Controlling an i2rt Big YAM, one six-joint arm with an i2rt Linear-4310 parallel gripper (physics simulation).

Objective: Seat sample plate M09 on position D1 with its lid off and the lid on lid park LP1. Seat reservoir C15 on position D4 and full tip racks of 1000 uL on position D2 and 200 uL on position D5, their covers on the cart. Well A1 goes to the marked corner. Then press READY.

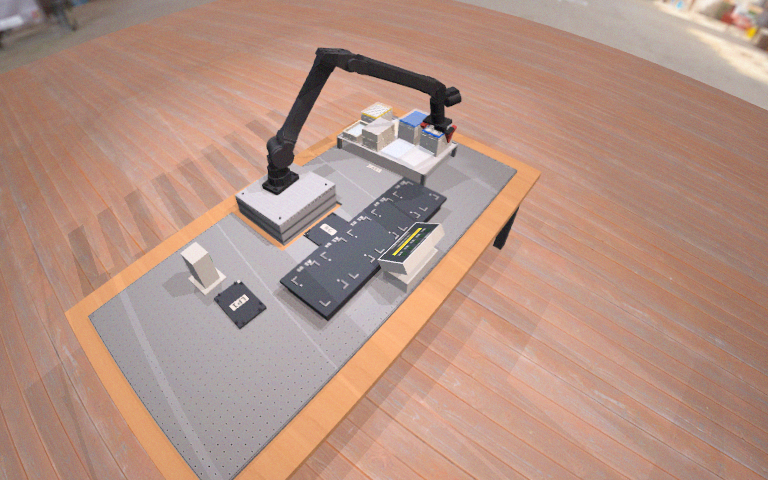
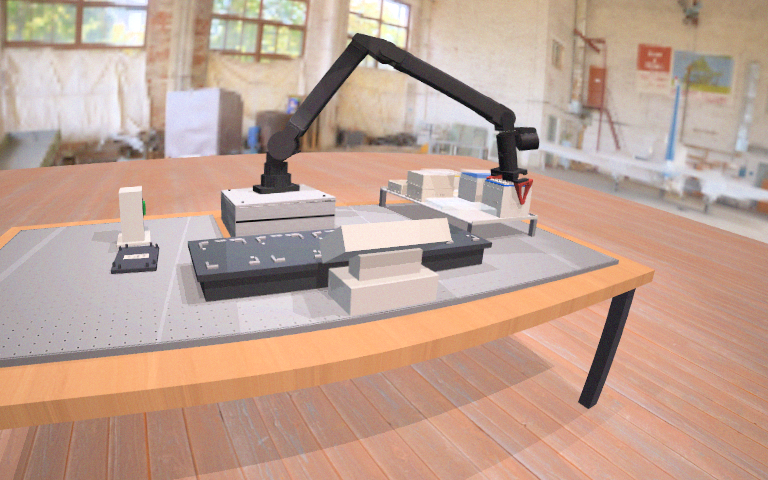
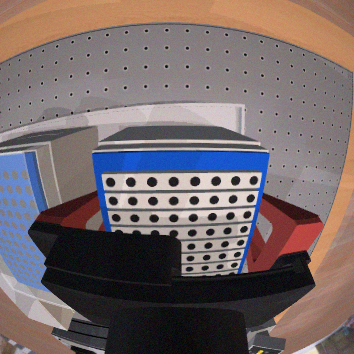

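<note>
My gripper [image 1: 437, 133] [image 2: 509, 189] [image 3: 178, 187] is open, its red fingers on either side of a blue-rimmed tip rack [image 1: 432, 143] [image 2: 499, 199] [image 3: 180, 162] with a white, dark-holed top. The rack stands on the cart [image 1: 421, 169] [image 2: 504, 219] [image 3: 170, 111] at the far right. A rack with a translucent blue cover [image 1: 413, 118] [image 2: 472, 186] [image 3: 17, 200] stands beside it. A yellow-rimmed rack [image 1: 376, 111] stands at the cart's back. The dark deck [image 1: 351, 249] [image 2: 226, 278] bears no labware; the lid park LP1 [image 1: 239, 318] [image 2: 134, 267] is bare.
A pale block [image 1: 378, 134] [image 2: 430, 183] and a low box [image 1: 353, 133] [image 2: 397, 186] share the cart. A slanted screen unit [image 1: 410, 246] [image 2: 396, 237] stands before the deck. A pale post [image 1: 201, 266] [image 2: 131, 215] with a green button [image 2: 144, 207] stands near LP1.
</note>
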